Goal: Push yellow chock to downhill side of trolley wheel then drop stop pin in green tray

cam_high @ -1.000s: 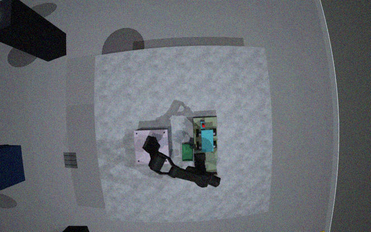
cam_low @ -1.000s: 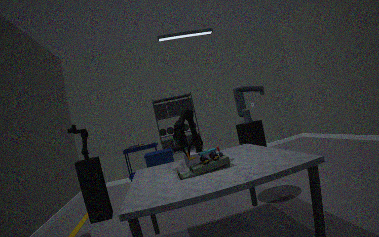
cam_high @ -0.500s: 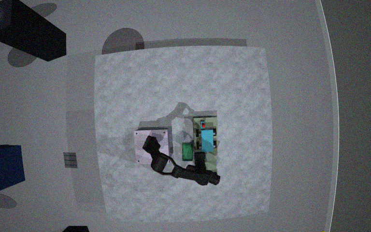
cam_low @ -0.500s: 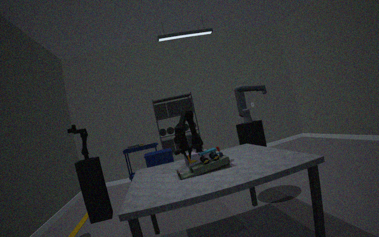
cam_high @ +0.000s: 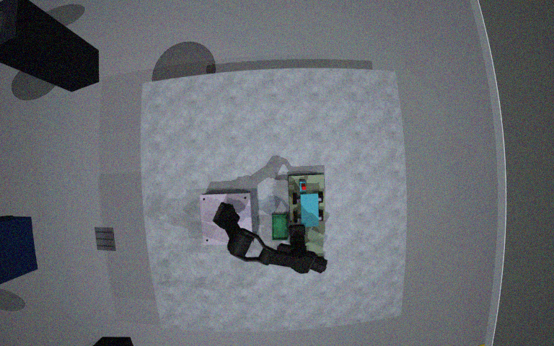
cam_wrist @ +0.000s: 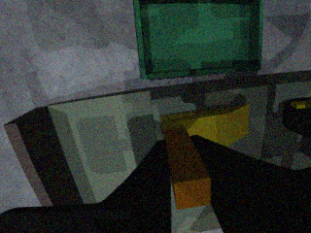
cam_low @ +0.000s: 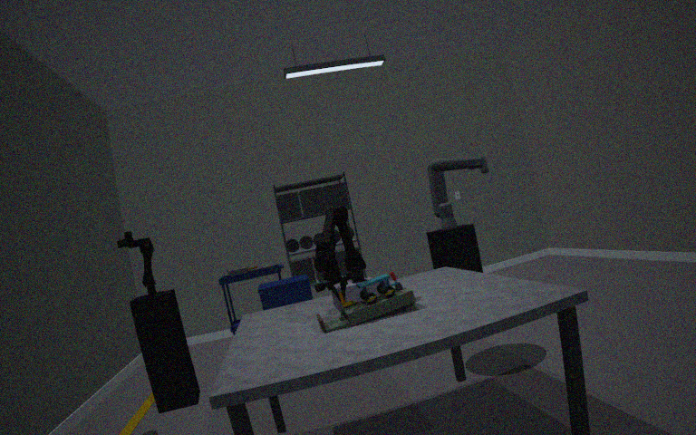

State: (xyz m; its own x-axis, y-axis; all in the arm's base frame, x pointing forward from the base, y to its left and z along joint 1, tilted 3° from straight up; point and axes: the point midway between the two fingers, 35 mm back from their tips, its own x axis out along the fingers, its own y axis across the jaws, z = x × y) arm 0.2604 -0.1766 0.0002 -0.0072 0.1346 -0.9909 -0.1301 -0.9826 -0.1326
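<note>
My gripper tip is 23 cm to the right of the red-headed stop pin, 7 cm short of it and 4 cm below it. Also, from my gripper tip: yellow chock: 2 cm to the left, 1 cm below, 1 cm ahead; ramp lip: 12 cm to the right, 6 cm below, 4 cm ahead; green tray: 10 cm below, 6 cm to the left, 6 cm behind.
</note>
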